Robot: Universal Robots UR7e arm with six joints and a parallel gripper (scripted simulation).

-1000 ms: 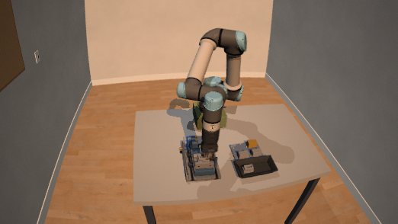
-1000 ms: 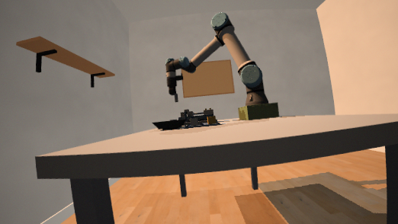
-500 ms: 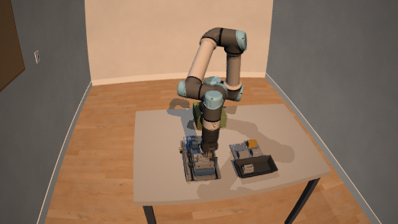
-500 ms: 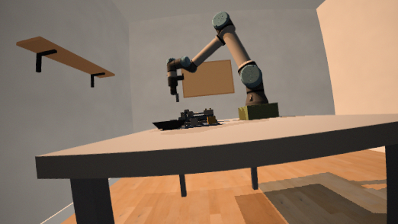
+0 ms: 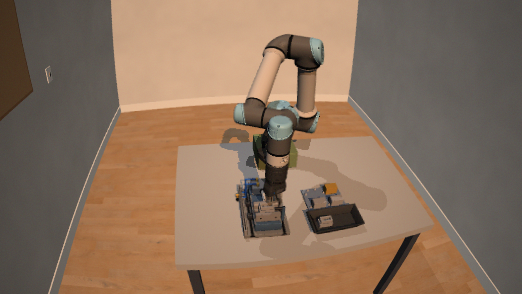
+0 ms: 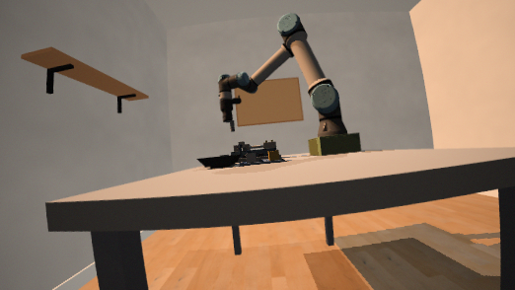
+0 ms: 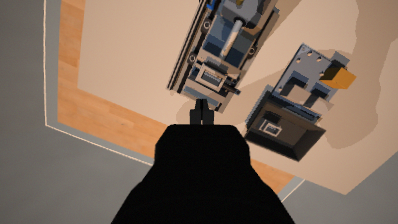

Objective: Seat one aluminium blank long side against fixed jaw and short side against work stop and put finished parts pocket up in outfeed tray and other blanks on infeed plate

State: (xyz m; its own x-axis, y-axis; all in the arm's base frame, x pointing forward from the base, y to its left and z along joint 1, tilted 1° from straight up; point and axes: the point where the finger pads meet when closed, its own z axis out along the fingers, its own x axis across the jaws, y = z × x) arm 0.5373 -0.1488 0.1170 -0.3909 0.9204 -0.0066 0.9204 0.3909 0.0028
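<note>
The vise lies 16 cm below my hand, 12 cm behind it and 1 cm to the left of it. The rest, counted from my hand: brass blank: 35 cm to the left, 20 cm behind, 18 cm below.
</note>
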